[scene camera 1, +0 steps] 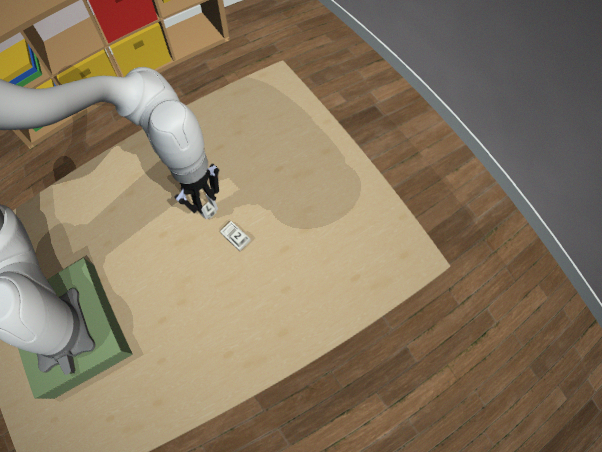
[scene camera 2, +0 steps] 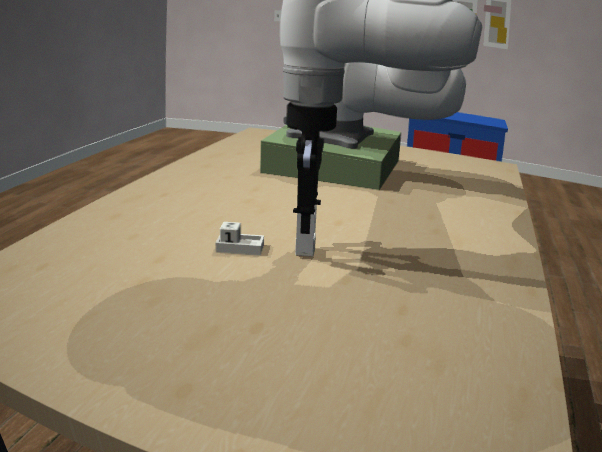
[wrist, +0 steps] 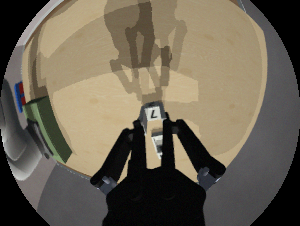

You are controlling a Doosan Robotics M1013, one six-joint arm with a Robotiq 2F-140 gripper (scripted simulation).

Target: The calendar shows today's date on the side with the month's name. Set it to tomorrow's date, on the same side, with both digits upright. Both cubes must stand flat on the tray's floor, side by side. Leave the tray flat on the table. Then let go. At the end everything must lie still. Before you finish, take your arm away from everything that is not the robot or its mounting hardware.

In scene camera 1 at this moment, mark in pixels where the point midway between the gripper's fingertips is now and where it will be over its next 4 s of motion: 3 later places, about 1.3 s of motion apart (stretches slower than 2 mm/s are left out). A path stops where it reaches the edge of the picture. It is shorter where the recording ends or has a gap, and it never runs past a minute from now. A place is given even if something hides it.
The gripper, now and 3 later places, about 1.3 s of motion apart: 209,211; 213,205; 227,222; 229,227
